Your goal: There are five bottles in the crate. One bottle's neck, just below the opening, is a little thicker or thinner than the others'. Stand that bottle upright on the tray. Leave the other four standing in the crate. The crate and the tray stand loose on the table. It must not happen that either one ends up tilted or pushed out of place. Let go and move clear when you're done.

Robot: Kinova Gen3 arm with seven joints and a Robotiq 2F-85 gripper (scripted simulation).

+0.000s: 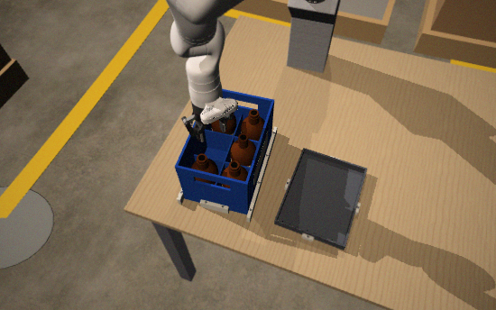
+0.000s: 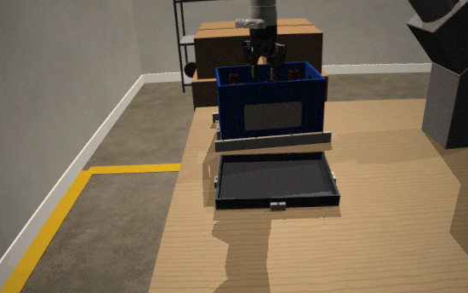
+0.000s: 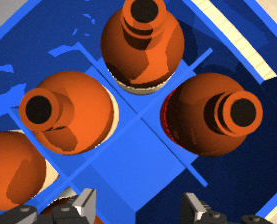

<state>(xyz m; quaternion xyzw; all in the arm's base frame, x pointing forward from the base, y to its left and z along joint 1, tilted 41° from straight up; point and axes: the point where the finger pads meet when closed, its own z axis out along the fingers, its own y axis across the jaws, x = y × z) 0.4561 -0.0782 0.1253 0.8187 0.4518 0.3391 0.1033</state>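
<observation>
The blue crate is 70 mm below my hand, 40 mm to the left of it and 10 mm behind it. The rest, counted from my hand: dark grey tray: 310 mm to the left, 150 mm below, 60 mm behind.
</observation>
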